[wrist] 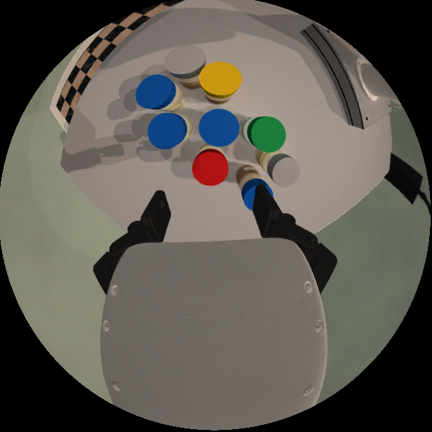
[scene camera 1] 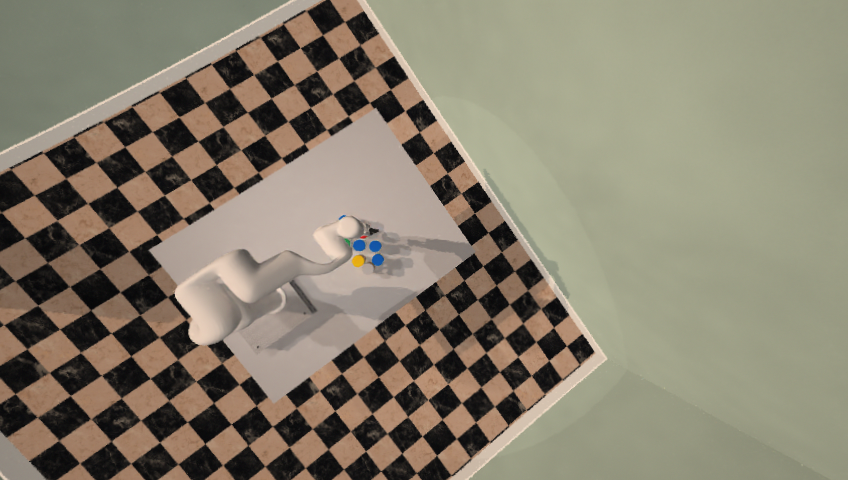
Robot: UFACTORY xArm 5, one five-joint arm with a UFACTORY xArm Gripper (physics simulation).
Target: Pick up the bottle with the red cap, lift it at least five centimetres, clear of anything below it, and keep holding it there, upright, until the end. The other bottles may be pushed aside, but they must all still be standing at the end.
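Pixels of known places: arm's base, origin of the base link: (scene camera 1: 272, 299).
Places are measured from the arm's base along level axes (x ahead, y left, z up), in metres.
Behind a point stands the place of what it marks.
The bottle with the red cap (scene camera 1: 363, 236) @(x 0.504, y -0.008, z 0.037 m) (wrist: 210, 167) stands among the other bottles; its cap shows, partly hidden by the arm in the scene view. My gripper (wrist: 210, 199) is open and empty, above the bottles. In the wrist view the red cap lies just beyond the gap between the fingertips. The right finger there overlaps a blue cap (wrist: 251, 201) of a standing bottle; whether they touch cannot be told. Another blue-capped bottle (scene camera 1: 359, 245) @(x 0.464, y -0.031, z 0.037 m) (wrist: 219, 127) stands close beside the red one. In the scene view the arm hides most of the gripper.
A green-capped bottle (scene camera 1: 346, 241) @(x 0.428, y 0.018, z 0.038 m) (wrist: 268, 134) and a grey-capped one (wrist: 283, 170) stand nearby. Farther off stand a yellow-capped bottle (scene camera 1: 357, 261) @(x 0.413, y -0.086, z 0.038 m) (wrist: 220, 79), another grey-capped one (wrist: 185, 61) and two blue-capped ones (scene camera 1: 374, 246) @(x 0.517, y -0.076, z 0.037 m) (wrist: 167, 131), (scene camera 1: 377, 259) @(x 0.492, y -0.134, z 0.037 m) (wrist: 156, 92).
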